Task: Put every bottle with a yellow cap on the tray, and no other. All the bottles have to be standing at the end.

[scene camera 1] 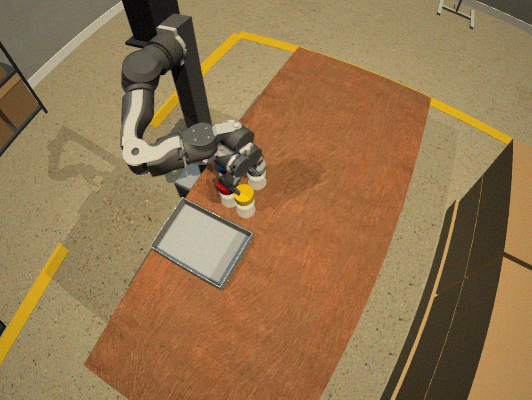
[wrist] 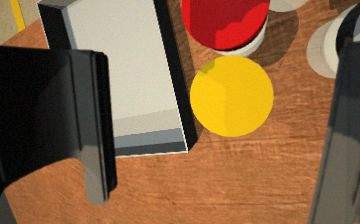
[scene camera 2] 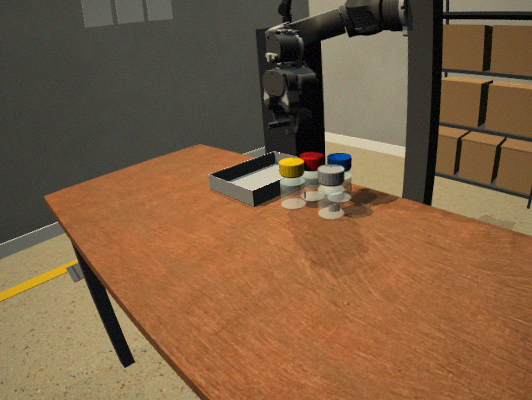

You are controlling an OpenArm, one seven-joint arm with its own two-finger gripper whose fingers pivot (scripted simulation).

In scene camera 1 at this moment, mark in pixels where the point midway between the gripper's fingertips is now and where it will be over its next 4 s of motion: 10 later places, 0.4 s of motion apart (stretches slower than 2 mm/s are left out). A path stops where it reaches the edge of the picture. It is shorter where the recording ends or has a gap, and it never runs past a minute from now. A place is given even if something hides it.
The gripper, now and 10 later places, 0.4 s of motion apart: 242, 179; 240, 187; 242, 190; 242, 191; 242, 193; 243, 195; 244, 196; 244, 196; 244, 193; 244, 189; 243, 185
